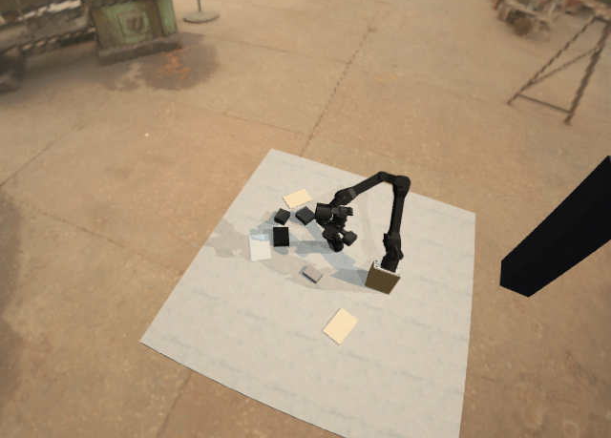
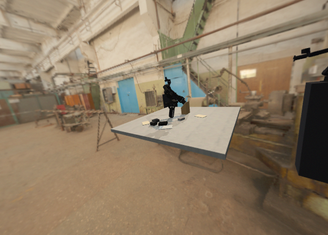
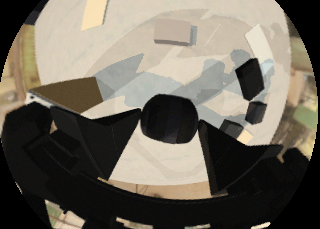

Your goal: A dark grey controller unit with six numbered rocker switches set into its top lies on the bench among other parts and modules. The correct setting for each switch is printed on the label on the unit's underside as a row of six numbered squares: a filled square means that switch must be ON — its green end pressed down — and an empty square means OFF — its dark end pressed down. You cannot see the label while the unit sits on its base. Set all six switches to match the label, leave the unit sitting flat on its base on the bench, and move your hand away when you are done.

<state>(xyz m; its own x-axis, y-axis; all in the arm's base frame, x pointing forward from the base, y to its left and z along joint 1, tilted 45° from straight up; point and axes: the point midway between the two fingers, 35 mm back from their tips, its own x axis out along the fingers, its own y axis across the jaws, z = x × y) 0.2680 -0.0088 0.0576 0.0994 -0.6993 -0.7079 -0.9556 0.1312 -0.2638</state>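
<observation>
Right now my gripper tip is 150 mm to the right of the grey block, 120 mm above it and 30 mm short of it. Round my gripper tip: dark grey module: 200 mm ahead, 140 mm to the right, 110 mm below; white card: 320 mm ahead, 130 mm to the left, 130 mm below; black module: 250 mm ahead, 120 mm below, 30 mm to the left.
</observation>
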